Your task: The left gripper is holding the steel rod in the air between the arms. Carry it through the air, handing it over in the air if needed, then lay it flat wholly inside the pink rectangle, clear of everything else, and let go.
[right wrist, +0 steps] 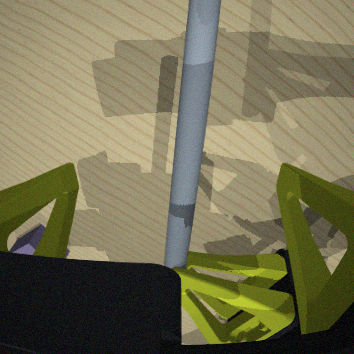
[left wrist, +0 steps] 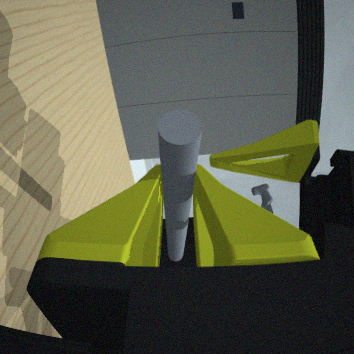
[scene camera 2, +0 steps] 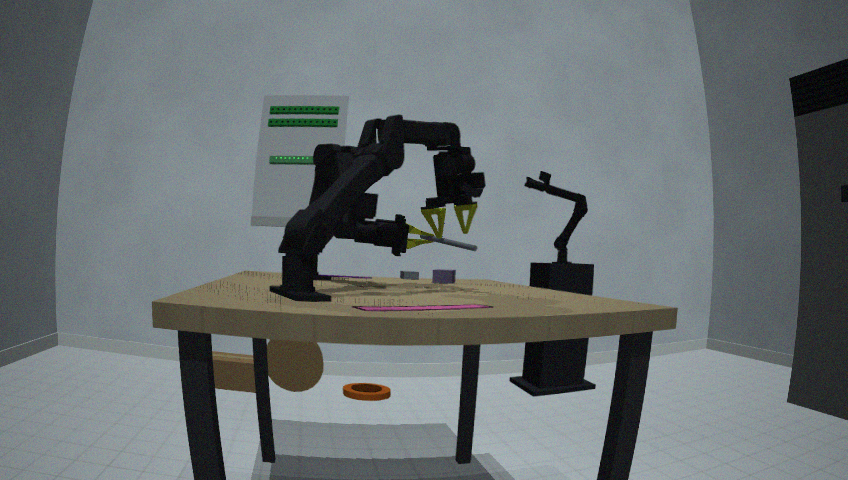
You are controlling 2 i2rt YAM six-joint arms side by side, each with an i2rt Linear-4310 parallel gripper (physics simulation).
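Frame: origin at the left arm's base, x back, y right, z up, level; millimetres.
Where they show: left gripper, fingertip midpoint: [right wrist: 168,264] [left wrist: 177,175] [scene camera 2: 433,238]; right gripper, fingertip midpoint: [right wrist: 176,174] [left wrist: 201,225] [scene camera 2: 452,236]; right arm's base at its link origin: [scene camera 2: 297,295].
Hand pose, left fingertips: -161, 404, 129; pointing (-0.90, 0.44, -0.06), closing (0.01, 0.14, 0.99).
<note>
After its pixels a point has its place, as x, y, z.
The grey steel rod [scene camera 2: 458,243] {-154, 508, 116} [left wrist: 179,145] {-149, 364, 135} [right wrist: 192,125] {-158, 497, 122} is in the air, tilted slightly down toward its free end. My left gripper [scene camera 2: 428,237] {-160, 404, 129} [left wrist: 177,175] {-160, 404, 129} is shut on it near its other end; its fingers also show at the bottom of the right wrist view. My right gripper [scene camera 2: 452,234] {-161, 478, 135} [right wrist: 176,174] {-161, 478, 135} is open and points down. In the right wrist view the rod runs between its fingers; in scene camera 2 it passes just below the fingertips. The pink rectangle [scene camera 2: 423,307] {195, 810, 1} lies on the table near the front edge, below the rod.
A purple block [scene camera 2: 443,275] {-346, 238, 24} [right wrist: 27,245] {-367, 250, 40} and a grey block [scene camera 2: 408,274] {-380, 19, 16} stand toward the back of the wooden table [scene camera 2: 565,318] {85, 1024, -6}. A thin purple strip [scene camera 2: 348,277] {-213, -93, -2} lies at the back left. Another black arm [scene camera 2: 574,220] stands on a pedestal [scene camera 2: 561,356] beyond the table.
</note>
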